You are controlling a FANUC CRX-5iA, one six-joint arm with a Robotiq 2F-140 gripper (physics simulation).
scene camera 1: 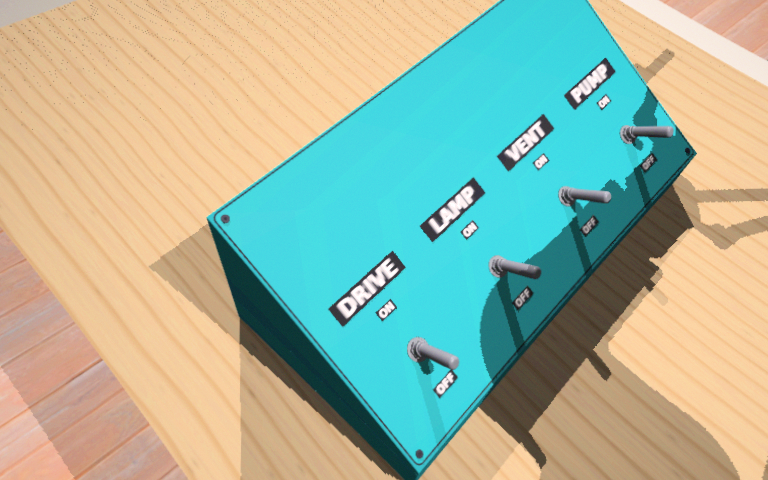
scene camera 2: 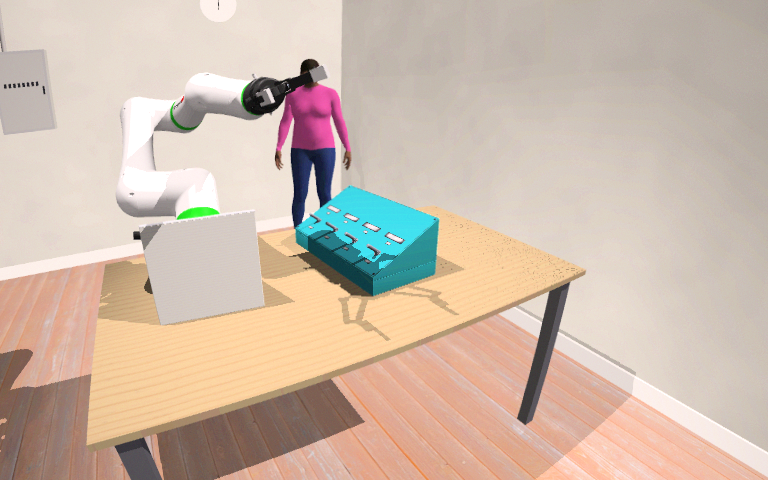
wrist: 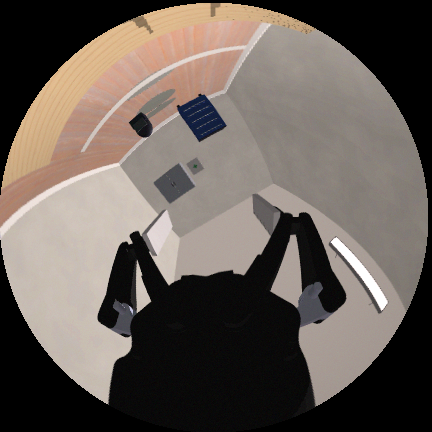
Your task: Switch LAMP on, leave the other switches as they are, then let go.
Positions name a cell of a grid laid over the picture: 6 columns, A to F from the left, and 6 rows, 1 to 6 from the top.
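In scene camera 1 the gripper is out of frame. The gripper does appear in scene camera 2 (C2), and it is visible in the wrist view (C3) too.
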